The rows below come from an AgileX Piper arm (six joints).
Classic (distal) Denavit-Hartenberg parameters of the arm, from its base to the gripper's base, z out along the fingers. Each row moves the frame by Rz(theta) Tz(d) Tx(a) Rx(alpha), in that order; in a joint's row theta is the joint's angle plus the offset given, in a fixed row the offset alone. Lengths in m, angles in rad.
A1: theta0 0; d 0.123; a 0; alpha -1.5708
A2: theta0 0.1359; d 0; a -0.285; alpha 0
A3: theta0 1.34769; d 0; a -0.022; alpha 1.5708
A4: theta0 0; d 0.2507; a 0; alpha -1.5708
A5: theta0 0; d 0; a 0; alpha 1.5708
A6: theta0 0; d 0.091; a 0; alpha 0
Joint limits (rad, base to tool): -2.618..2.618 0..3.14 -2.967..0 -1.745..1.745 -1.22..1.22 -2.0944..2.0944
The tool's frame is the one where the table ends.
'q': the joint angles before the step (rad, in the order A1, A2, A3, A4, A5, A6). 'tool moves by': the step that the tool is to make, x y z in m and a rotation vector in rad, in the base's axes. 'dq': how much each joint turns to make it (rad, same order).
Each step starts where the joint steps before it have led.
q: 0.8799 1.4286 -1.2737 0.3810 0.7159 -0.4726
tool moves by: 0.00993 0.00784 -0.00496 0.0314 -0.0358 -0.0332
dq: 0.0000 0.0312 0.0000 -0.0080 -0.0851 0.0041
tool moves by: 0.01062 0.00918 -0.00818 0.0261 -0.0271 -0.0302
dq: 0.0000 0.0405 0.0000 -0.0007 -0.0836 0.0001
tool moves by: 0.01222 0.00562 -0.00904 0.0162 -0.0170 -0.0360
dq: -0.0111 0.0388 0.0000 0.0000 -0.0670 0.0015
